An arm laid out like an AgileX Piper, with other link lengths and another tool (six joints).
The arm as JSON. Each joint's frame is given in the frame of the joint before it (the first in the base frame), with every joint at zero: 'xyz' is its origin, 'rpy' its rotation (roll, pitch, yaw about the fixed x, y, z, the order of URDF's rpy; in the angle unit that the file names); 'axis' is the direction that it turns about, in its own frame. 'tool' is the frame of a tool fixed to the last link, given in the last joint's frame.
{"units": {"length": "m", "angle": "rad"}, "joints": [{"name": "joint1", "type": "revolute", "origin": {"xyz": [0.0, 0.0, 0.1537], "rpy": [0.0, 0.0, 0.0]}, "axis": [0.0, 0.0, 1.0]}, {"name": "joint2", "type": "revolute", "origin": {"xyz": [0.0, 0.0, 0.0], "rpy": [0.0, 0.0, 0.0]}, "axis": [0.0, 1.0, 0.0]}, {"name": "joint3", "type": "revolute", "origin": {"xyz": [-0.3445, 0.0, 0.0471], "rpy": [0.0, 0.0, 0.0]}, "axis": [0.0, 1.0, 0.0]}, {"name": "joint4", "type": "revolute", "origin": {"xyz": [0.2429, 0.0, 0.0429], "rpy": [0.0, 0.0, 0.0]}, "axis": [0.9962, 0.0, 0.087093]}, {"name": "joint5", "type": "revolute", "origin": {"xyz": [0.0, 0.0, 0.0], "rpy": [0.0, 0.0, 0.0]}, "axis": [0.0, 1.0, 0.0]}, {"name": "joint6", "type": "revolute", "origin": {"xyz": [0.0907, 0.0, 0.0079], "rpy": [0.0, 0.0, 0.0]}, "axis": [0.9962, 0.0, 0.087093]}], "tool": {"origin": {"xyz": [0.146, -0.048, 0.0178], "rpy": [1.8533, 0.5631, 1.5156]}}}
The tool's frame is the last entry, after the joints.
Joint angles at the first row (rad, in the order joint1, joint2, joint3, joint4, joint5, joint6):
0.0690, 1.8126, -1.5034, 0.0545, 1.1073, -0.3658
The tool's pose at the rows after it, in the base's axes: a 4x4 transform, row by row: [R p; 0 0 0 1], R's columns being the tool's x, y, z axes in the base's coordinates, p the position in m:
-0.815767, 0.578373, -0.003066, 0.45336; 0.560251, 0.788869, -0.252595, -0.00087; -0.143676, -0.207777, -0.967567, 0.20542; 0, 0, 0, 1
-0.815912, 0.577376, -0.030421, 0.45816; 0.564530, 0.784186, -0.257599, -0.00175; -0.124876, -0.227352, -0.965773, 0.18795; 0, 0, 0, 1
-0.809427, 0.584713, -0.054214, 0.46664; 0.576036, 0.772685, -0.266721, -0.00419; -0.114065, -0.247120, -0.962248, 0.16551; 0, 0, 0, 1
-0.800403, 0.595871, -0.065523, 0.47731; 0.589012, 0.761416, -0.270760, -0.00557; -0.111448, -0.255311, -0.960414, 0.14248; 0, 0, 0, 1
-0.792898, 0.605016, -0.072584, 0.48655; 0.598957, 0.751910, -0.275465, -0.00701; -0.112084, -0.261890, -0.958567, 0.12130; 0, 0, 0, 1
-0.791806, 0.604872, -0.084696, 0.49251; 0.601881, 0.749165, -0.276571, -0.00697; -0.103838, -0.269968, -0.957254, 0.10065; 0, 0, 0, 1
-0.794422, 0.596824, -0.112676, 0.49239; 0.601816, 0.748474, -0.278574, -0.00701; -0.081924, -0.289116, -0.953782, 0.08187; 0, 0, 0, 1
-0.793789, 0.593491, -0.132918, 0.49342; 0.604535, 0.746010, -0.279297, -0.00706; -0.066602, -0.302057, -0.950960, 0.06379; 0, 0, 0, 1
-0.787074, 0.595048, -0.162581, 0.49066; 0.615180, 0.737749, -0.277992, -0.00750; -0.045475, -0.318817, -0.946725, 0.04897; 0, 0, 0, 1
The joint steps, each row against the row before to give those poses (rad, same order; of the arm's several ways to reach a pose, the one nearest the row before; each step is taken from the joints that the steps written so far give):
0.0000, 0.0238, 0.0000, -0.0010, -0.0023, 0.0000
0.0000, 0.0408, 0.0000, -0.0048, -0.0141, 0.0068
0.0000, 0.0538, 0.0000, -0.0123, -0.0335, 0.0184
0.0000, 0.0554, 0.0000, -0.0078, -0.0486, 0.0185
0.0000, 0.0501, -0.0001, -0.0085, -0.0464, 0.0159
0.0000, 0.0464, 0.0001, -0.0011, -0.0348, 0.0039
0.0000, 0.0393, 0.0000, 0.0000, -0.0100, 0.0000
0.0000, 0.0384, 0.0000, 0.0000, -0.0183, 0.0032
0.0000, 0.0304, 0.0000, 0.0000, -0.0033, 0.0135

